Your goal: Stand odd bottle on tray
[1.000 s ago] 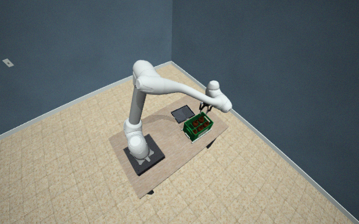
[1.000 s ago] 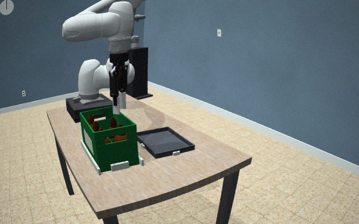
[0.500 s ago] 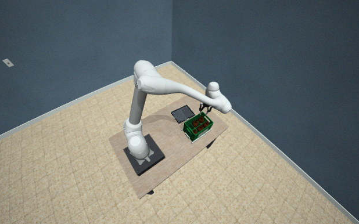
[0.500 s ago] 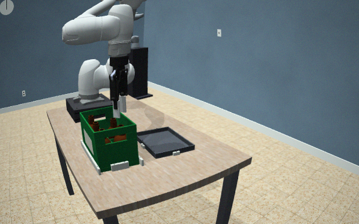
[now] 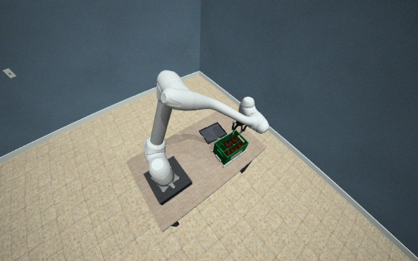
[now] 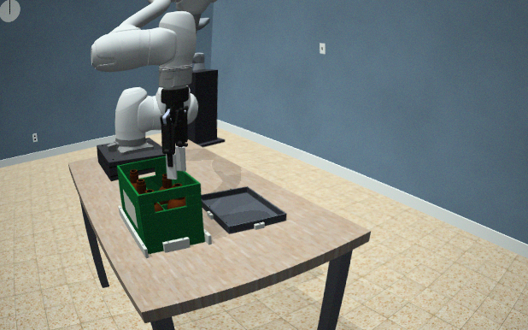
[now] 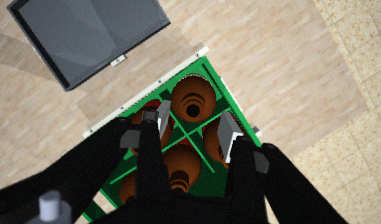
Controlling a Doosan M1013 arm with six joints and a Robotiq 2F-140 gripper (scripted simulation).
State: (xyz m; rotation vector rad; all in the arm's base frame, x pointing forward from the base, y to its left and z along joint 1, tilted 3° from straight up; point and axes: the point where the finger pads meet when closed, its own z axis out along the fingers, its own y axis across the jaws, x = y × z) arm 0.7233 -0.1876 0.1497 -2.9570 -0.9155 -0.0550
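Now: the brown bottle 140 mm below my hand. From my hand the other things lie so: dark tray 250 mm to the left, 210 mm below, 40 mm behind; green crate 140 mm below, 100 mm behind, 30 mm to the right.
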